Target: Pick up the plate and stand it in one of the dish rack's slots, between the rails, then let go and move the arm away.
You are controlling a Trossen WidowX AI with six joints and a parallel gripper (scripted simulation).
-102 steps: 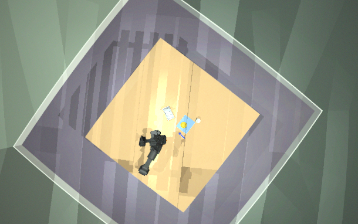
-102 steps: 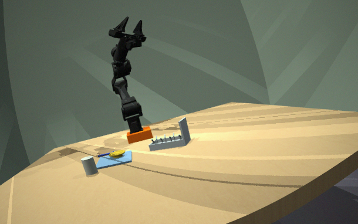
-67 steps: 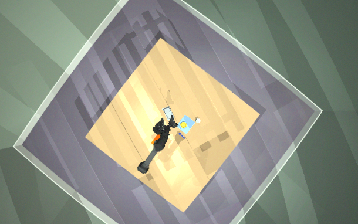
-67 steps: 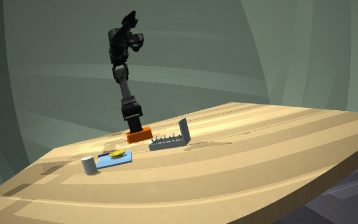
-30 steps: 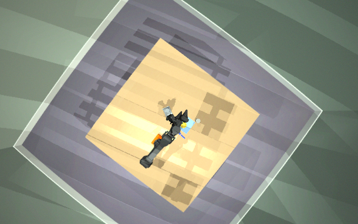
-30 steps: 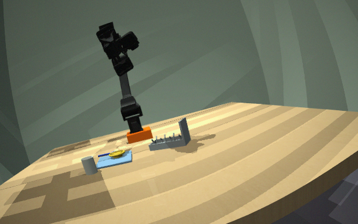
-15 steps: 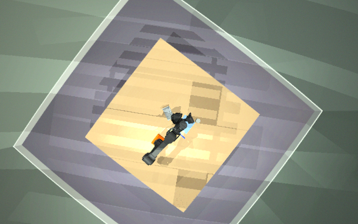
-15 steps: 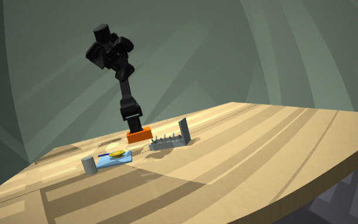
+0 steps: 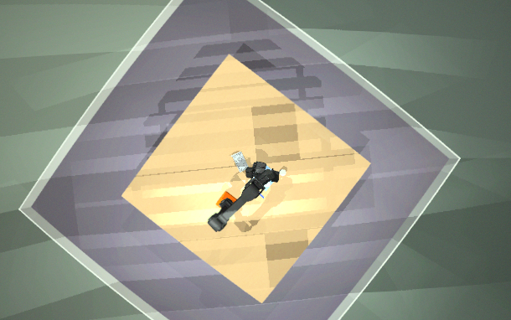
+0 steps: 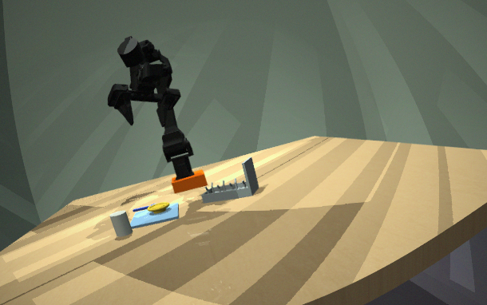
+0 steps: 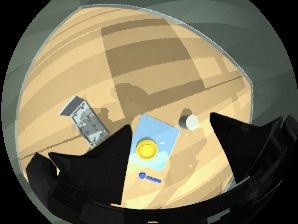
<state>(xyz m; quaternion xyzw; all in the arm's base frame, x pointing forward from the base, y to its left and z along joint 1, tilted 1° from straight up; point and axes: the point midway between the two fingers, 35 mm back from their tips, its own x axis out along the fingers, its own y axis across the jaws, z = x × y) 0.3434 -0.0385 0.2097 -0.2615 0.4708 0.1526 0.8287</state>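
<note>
The yellow plate is 20 cm below my gripper tip, 8 cm behind it and 4 cm to the right of it. Round my gripper tip: grey-white cup (19 cm below, 12 cm to the right, 5 cm ahead); grey dish rack (20 cm below, 15 cm to the left, 8 cm behind); light blue mat (22 cm below, 6 cm behind, 5 cm to the right).
</note>
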